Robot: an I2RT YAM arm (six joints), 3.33 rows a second.
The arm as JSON. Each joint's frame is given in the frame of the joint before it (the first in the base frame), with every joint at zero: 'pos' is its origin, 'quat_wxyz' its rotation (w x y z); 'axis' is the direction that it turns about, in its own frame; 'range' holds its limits. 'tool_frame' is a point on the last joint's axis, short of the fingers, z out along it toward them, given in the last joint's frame.
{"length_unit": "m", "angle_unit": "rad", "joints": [
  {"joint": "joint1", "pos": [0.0, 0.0, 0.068], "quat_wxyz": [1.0, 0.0, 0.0, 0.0], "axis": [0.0, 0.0, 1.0], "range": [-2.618, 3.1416]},
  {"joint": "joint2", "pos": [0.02, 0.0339, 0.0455], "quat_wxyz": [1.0, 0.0, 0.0, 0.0], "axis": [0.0, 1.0, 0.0], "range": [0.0, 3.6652]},
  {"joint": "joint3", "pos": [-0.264, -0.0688, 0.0], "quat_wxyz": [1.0, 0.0, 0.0, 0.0], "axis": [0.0, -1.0, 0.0], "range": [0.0, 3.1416]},
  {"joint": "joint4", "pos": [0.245, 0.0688, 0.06], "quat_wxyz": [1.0, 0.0, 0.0, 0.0], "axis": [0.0, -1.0, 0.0], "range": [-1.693, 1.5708]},
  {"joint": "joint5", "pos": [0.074, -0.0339, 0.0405], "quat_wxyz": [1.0, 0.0, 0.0, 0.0], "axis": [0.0, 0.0, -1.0], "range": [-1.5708, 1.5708]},
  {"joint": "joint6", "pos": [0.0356, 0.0, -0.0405], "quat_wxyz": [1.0, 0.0, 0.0, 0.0], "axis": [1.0, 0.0, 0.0], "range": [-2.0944, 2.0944]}
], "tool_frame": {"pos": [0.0, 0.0, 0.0], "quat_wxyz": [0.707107, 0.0, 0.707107, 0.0]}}
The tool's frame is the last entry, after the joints.
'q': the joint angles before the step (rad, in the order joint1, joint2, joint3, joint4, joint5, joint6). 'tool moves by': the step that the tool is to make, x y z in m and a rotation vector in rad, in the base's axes. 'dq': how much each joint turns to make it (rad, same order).
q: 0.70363 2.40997 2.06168 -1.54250 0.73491 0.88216
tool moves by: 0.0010 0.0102 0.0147 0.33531 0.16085 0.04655
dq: -0.00681 -0.05695 -0.00009 0.12318 -0.33913 -0.15787
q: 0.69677 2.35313 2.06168 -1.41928 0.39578 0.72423
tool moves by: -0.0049 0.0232 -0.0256 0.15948 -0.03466 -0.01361
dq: 0.03861 0.00532 -0.08383 0.20433 -0.10147 0.04663
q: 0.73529 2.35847 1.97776 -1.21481 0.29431 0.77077
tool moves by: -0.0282 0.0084 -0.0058 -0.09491 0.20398 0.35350
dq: 0.05372 -0.00072 -0.02780 -0.10185 -0.04539 -0.31631
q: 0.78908 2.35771 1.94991 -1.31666 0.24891 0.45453
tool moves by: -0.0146 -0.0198 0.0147 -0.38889 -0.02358 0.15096
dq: 0.01599 -0.00785 0.00062 -0.24992 0.31359 -0.05612
